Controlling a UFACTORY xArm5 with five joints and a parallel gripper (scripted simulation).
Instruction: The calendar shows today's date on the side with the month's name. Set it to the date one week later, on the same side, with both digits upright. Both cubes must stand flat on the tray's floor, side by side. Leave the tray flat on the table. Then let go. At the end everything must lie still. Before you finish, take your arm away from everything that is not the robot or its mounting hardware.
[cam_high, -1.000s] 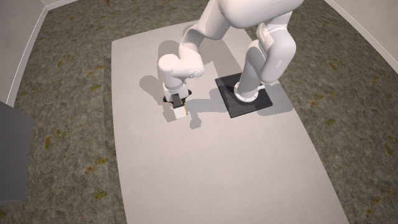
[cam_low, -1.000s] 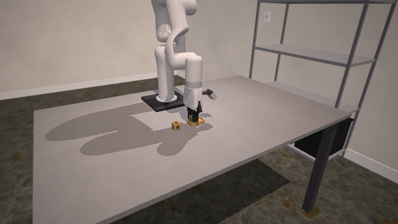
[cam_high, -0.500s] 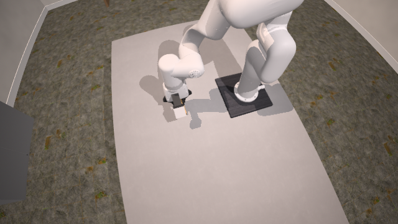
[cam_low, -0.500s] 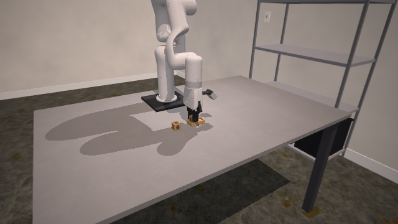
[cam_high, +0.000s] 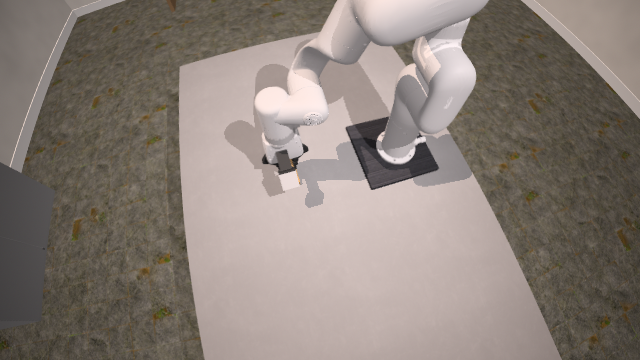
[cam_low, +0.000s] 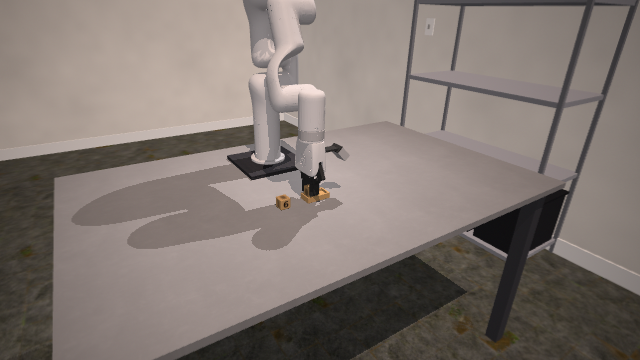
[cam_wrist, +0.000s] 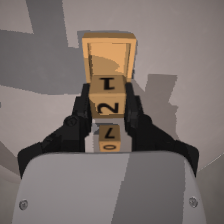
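The wooden calendar tray lies 2 cm to the left of my hand and 3 cm below it.
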